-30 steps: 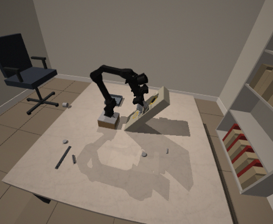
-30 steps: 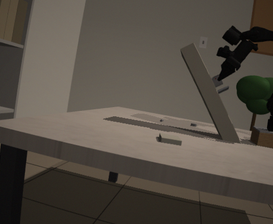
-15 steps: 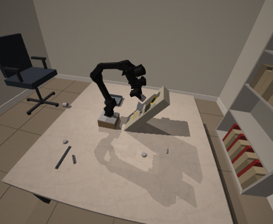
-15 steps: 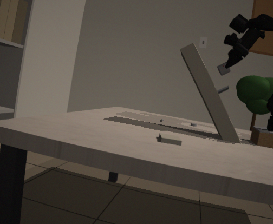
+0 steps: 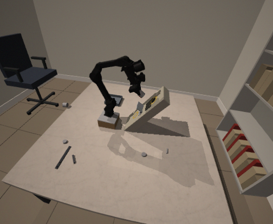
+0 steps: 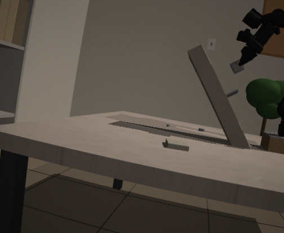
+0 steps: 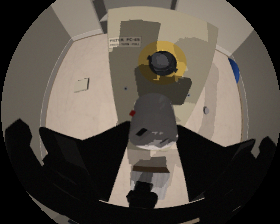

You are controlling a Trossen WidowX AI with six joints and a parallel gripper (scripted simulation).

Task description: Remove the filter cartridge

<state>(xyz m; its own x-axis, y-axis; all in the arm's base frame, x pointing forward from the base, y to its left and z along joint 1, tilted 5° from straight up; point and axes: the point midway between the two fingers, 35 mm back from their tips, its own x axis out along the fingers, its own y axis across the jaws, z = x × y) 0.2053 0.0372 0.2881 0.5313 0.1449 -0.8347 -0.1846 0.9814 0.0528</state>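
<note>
Right now the grey tray is 340 mm behind my gripper tip, 300 mm below it and 210 mm to the left of it. Also, from my gripper tip: small peg: 300 mm below, 290 mm ahead, 170 mm to the right; grey flap: 130 mm below, 20 mm ahead, 10 mm to the right; round filter cartridge: right at my gripper tip.
</note>
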